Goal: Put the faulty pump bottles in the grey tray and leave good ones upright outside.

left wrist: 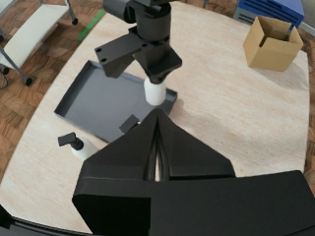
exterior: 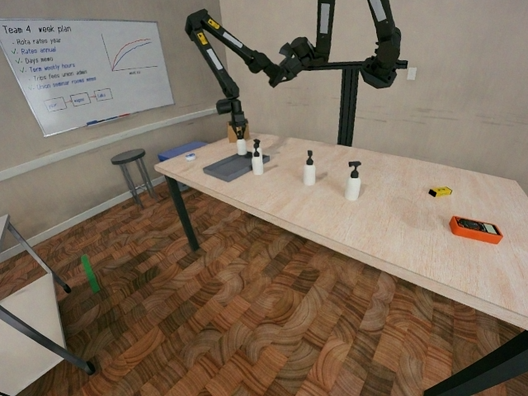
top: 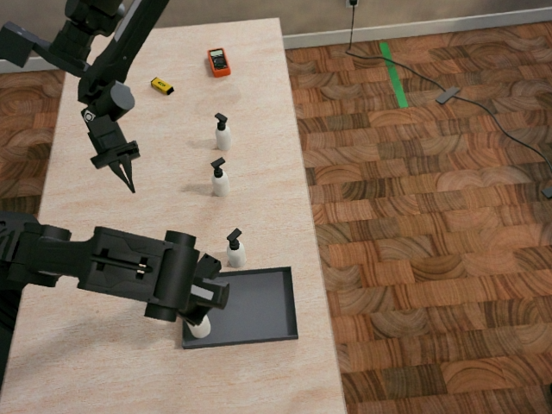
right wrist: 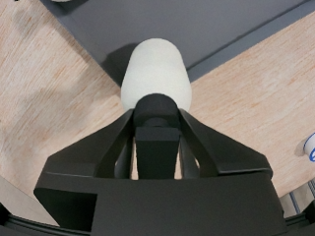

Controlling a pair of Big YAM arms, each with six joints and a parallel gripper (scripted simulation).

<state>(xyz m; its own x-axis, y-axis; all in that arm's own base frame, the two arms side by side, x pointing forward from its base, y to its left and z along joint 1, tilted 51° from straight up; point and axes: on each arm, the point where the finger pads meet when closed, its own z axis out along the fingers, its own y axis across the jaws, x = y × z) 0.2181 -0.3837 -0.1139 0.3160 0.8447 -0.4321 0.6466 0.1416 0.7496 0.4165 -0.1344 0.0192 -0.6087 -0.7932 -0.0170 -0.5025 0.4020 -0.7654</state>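
Right now the grey tray is 120 mm below my right hand, 100 mm ahead of it and 70 mm to the left of it. Round my right hand: orange multimeter (1060 mm to the left, 110 mm below, 10 mm ahead).
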